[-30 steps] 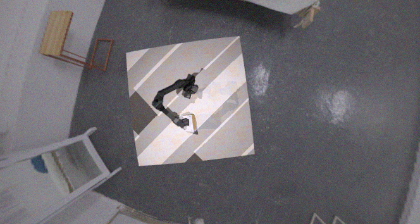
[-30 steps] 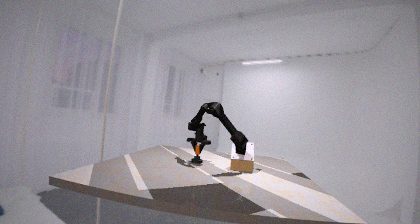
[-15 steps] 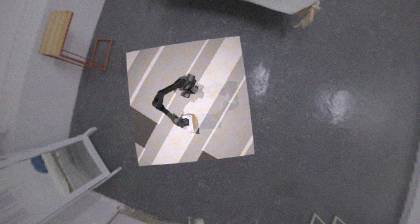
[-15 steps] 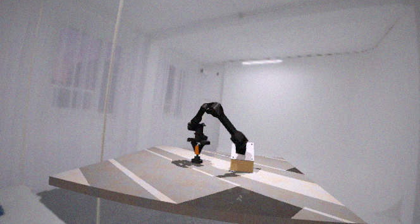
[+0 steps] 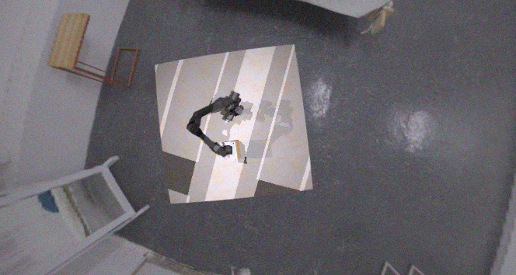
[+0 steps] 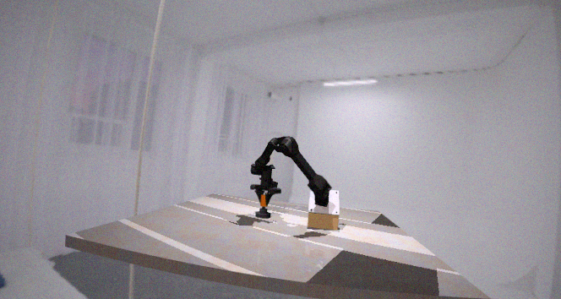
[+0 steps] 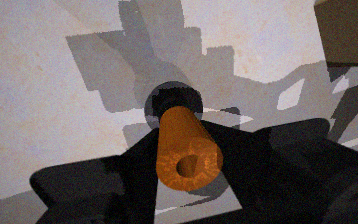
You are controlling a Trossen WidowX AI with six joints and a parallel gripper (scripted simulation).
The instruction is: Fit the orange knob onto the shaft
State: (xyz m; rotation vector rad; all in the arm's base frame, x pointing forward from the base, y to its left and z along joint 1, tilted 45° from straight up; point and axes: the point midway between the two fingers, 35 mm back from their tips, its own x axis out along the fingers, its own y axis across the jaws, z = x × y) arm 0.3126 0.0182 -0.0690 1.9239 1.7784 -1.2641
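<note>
Now: the orange knob 20 mm above my gripper tip. Round my gripper tip: dark round pedestal: 40 mm below.
</note>
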